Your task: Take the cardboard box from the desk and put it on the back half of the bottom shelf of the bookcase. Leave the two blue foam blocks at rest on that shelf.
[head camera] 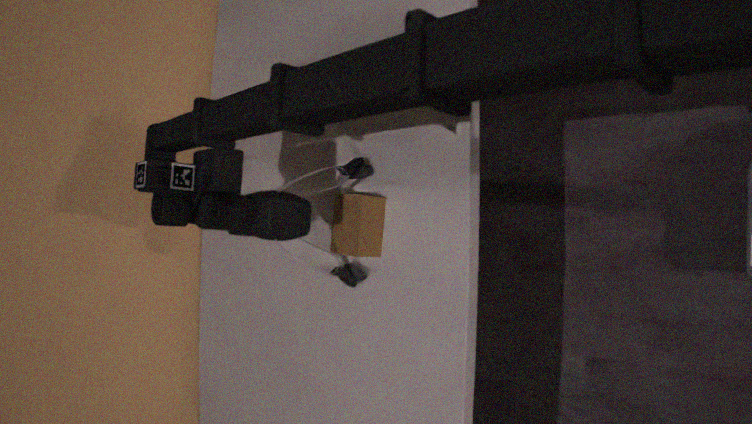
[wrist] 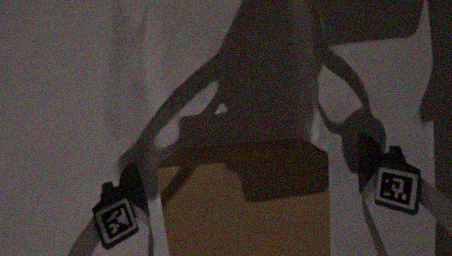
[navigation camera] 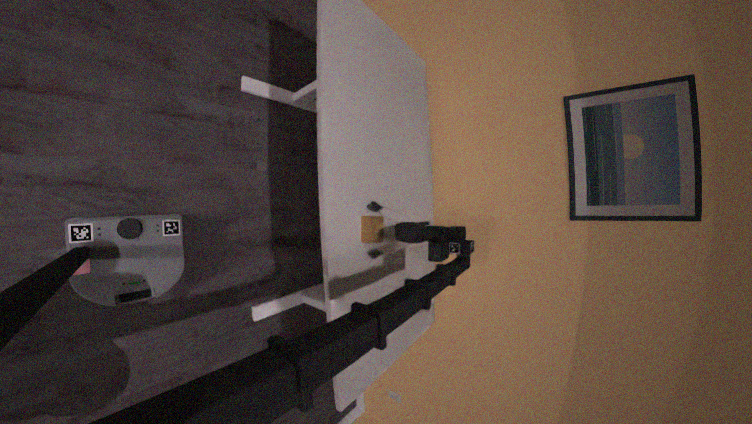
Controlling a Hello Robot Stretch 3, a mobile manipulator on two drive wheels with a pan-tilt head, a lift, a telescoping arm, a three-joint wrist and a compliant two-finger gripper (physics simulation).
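Where they show: gripper, between the fingertips: [head camera: 365,222] [wrist: 246,168] [navigation camera: 368,229]; robot's base, origin of its link: [navigation camera: 130,227].
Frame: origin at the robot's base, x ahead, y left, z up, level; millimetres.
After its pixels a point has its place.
Observation:
The cardboard box [head camera: 367,231] @(y -599, x -7, z 753 mm) [navigation camera: 371,230] @(y -598, x -18, z 766 mm) [wrist: 285,227] @(y -618, x -37, z 770 mm) is a small light-brown block standing on the white desk [head camera: 337,358] @(y -690, x 204, z 720 mm) [navigation camera: 373,131] @(y -677, x 342, z 720 mm) [wrist: 45,100] @(y -713, x 124, z 720 mm). My gripper [head camera: 354,220] @(y -638, x -21, z 720 mm) [navigation camera: 374,229] @(y -638, x -21, z 720 mm) [wrist: 246,168] @(y -638, x -21, z 720 mm) is open, with one dark fingertip on each side of the box. In the wrist view a strip of desk shows between each fingertip and the box, so the fingers stand apart from it. The box's lower part is cut off by the wrist view's bottom edge. The bookcase and the two blue foam blocks do not show in these views.
The telescoping arm [head camera: 347,79] @(y -300, x -102, z 1068 mm) [navigation camera: 337,337] @(y -166, x -84, z 1065 mm) reaches over the desk. An orange wall [head camera: 100,316] @(y -1246, x 210, z 946 mm) [navigation camera: 500,131] @(y -1242, x 426, z 1082 mm) runs along the desk's back edge, with a framed picture [navigation camera: 648,152] @(y -1222, x 254, z 1656 mm) on it. White desk legs [navigation camera: 265,88] show below, and my base [navigation camera: 165,263] @(y -103, x -135, z 160 mm) is on the dark floor.

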